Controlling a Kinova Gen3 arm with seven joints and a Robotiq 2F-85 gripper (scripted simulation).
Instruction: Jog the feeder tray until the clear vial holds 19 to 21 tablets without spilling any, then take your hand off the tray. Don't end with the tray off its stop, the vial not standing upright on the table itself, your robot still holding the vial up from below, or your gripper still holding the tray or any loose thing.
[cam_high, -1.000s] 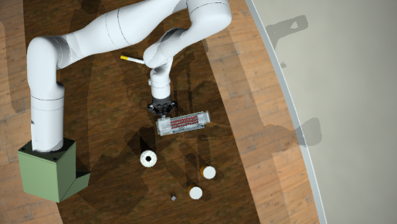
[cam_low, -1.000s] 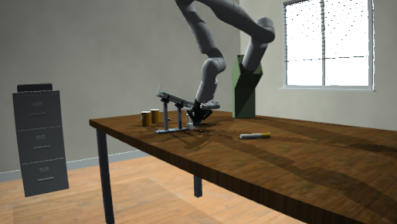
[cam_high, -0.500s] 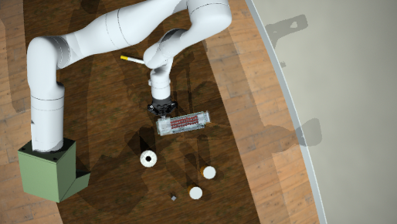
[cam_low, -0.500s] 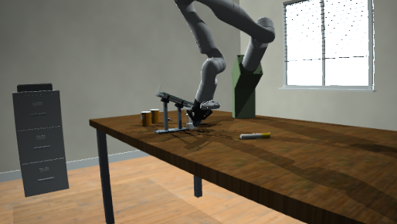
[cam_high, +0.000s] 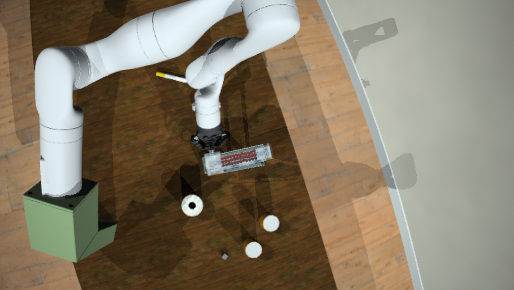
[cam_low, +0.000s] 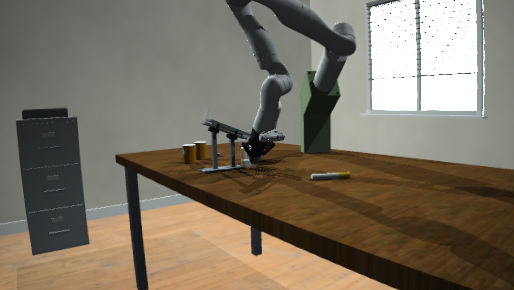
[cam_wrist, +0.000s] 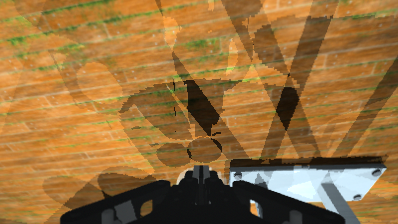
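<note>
My hand is 5 cm to the left of the clear vial and 1 cm below it. Also, from my hand: small grey cube: 37 cm to the right, 3 cm below, 1 cm ahead; then marker: 30 cm to the left, 14 cm behind, 2 cm below.
</note>
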